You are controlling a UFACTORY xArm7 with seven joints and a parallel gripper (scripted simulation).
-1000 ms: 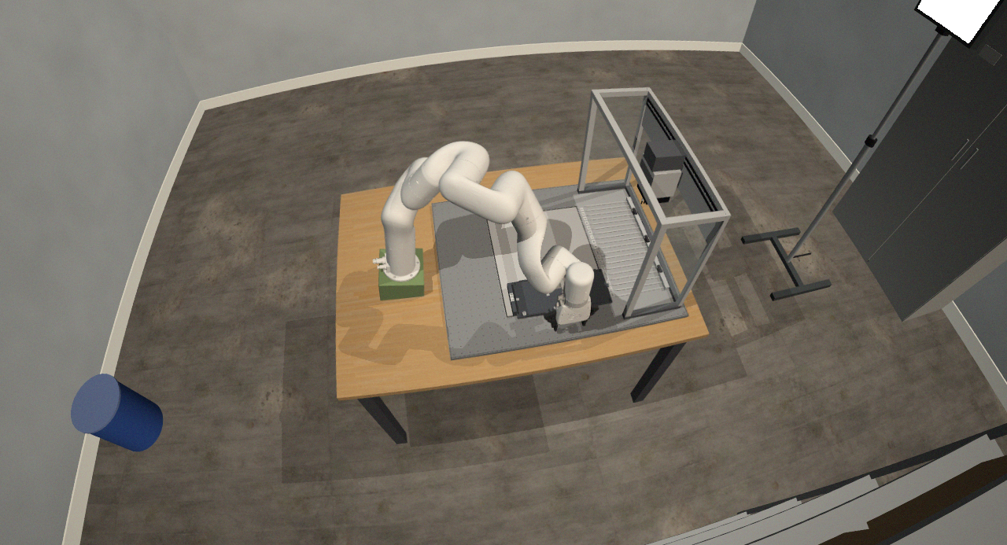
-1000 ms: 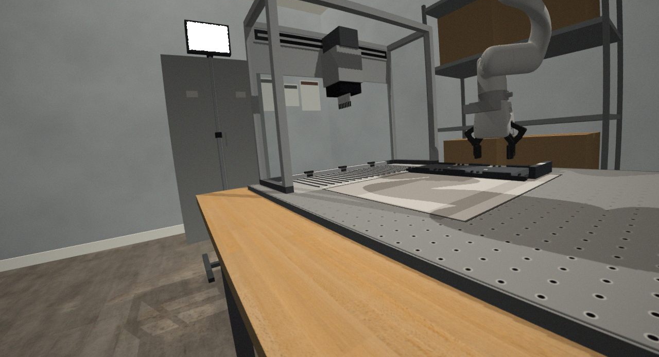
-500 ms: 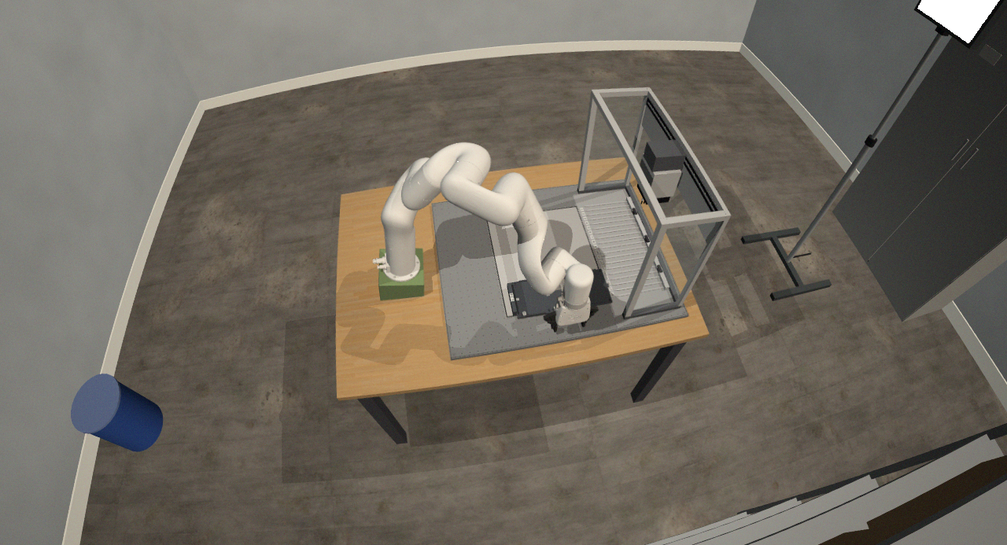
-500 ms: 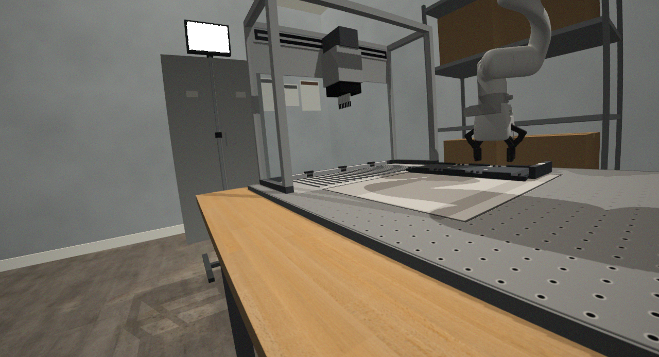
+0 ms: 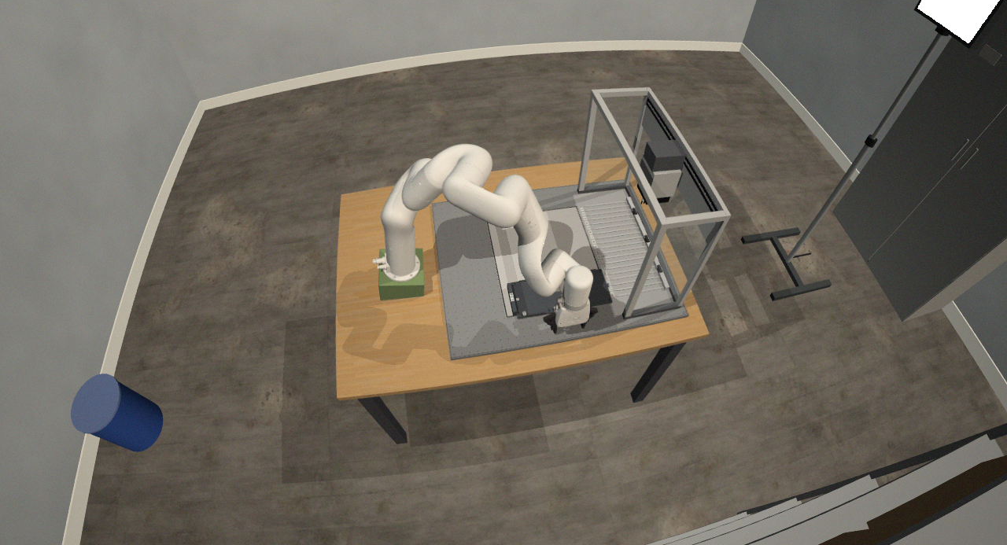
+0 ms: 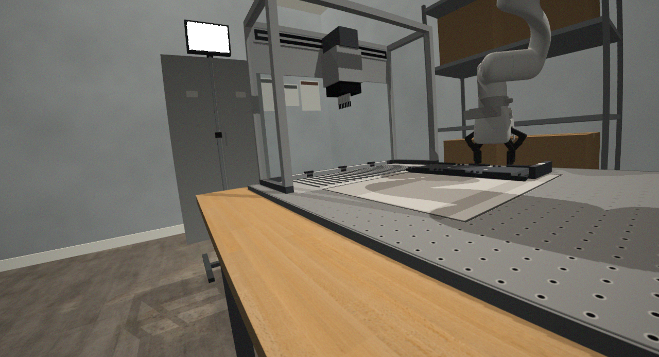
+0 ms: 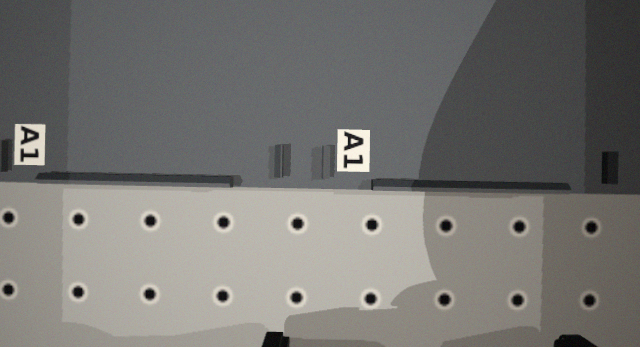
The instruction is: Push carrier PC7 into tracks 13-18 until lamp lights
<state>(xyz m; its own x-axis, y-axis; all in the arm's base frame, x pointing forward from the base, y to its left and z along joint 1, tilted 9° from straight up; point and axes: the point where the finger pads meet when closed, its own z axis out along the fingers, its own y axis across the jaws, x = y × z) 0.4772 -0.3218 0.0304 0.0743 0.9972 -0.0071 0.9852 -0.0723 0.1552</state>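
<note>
Right now the carrier PC7 is 2 cm ahead of my hand and 13 cm to the left of it. From my hand the other things lie so: dark pipetting head (36 cm ahead, 26 cm to the left, 33 cm above).
</note>
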